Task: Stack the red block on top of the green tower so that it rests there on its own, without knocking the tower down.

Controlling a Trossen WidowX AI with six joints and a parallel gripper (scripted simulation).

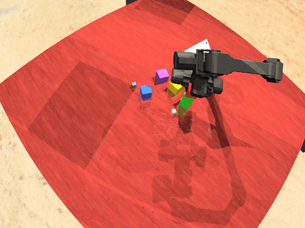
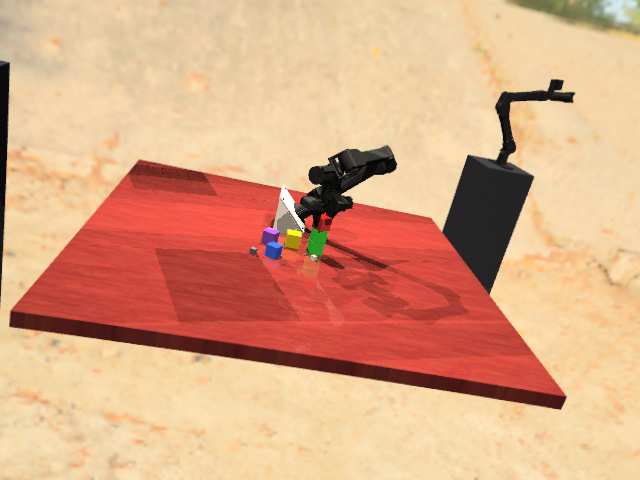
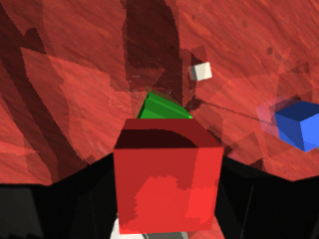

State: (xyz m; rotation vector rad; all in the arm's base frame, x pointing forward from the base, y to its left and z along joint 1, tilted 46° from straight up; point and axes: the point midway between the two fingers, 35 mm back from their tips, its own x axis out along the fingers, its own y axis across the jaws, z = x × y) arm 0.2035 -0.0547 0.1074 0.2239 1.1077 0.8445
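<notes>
The red block lies 1 cm above my gripper tip. From my gripper tip the other things lie so: purple cube (3 cm behind, 15 cm to the right, 7 cm below); then yellow cube (3 cm behind, 8 cm to the right, 7 cm below); then blue cube (8 cm ahead, 15 cm to the right, 7 cm below).
</notes>
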